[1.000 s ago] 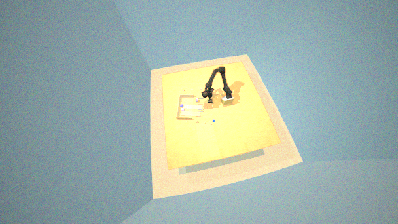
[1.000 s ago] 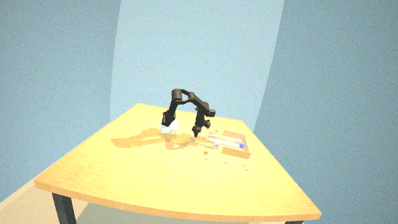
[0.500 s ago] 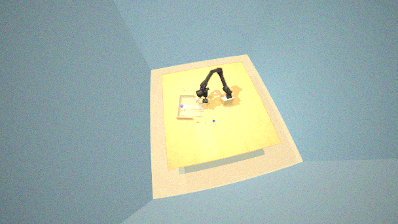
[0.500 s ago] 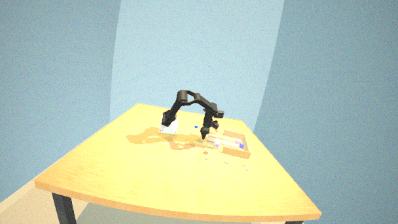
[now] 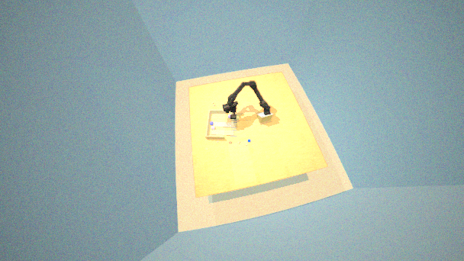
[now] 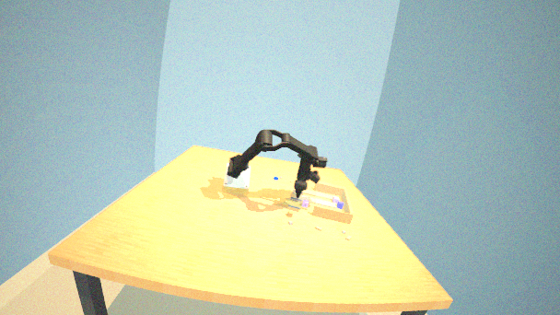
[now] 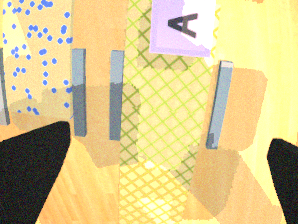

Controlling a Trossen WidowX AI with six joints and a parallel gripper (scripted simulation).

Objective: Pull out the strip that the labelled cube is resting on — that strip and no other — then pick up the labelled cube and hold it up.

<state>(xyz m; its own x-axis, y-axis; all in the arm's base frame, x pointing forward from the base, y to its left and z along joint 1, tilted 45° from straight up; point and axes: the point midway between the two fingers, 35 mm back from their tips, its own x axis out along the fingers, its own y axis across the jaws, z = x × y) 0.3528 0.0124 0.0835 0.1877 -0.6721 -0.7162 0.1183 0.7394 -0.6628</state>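
My gripper tip is 60 mm past the green cross-hatched strip, 10 mm to the right of it and 60 mm above it. Also, from my gripper tip: blue dot (130 mm behind, 290 mm to the left, 60 mm below).
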